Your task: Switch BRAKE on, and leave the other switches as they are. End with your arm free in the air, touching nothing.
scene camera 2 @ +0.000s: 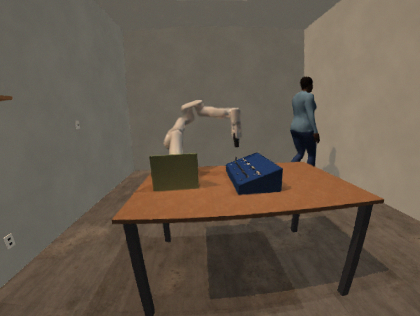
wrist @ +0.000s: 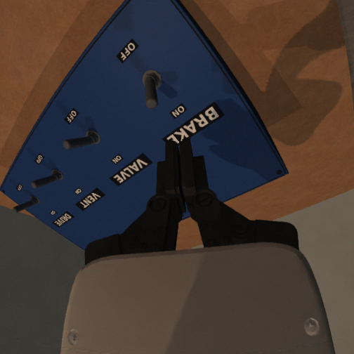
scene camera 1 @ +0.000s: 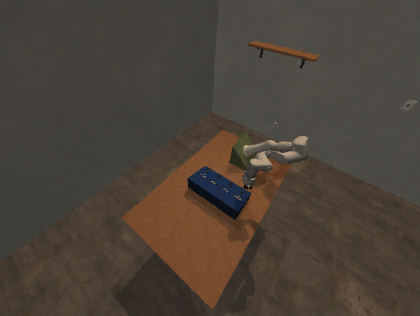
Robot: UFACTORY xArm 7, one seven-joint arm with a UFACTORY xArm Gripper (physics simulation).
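Seen in the pictures: gripper, fingertip midpoint: (scene camera 2: 236, 147) (scene camera 1: 245, 187); arm's base at its link origin: (scene camera 2: 176, 167) (scene camera 1: 247, 151).
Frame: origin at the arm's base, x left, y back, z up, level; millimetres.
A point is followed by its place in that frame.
Note:
The blue switch box (scene camera 1: 212, 193) {y -627, x -26, z 24 mm} (scene camera 2: 270, 180) {y -555, x -277, z -41 mm} (wrist: 200, 75) stands on the table with a sloping top. In the wrist view the BRAKE lever (wrist: 151, 92) leans toward its ON label (wrist: 178, 111). The VALVE lever (wrist: 81, 140), the VENT lever (wrist: 47, 179) and the DRIVE lever (wrist: 26, 204) lean toward their OFF labels. My gripper (scene camera 1: 248, 188) {y -470, x 180, z 87 mm} (scene camera 2: 236, 145) {y -470, x 180, z 87 mm} (wrist: 180, 154) is shut and empty. It hangs in the air above the BRAKE end of the box, with a visible gap below the fingertips in scene camera 2, apart from the levers.
A green wedge-shaped block (scene camera 1: 240, 155) {y -118, x -23, z 25 mm} (scene camera 2: 174, 172) {y 5, x -115, z 0 mm} stands on the orange-brown table (scene camera 1: 200, 250) {y -988, x 112, z -119 mm} (scene camera 2: 310, 197) {y -752, x -397, z -120 mm}, near the arm's base. A person (scene camera 2: 304, 117) is behind the table at the right. A wooden shelf (scene camera 1: 283, 51) hangs on the wall.

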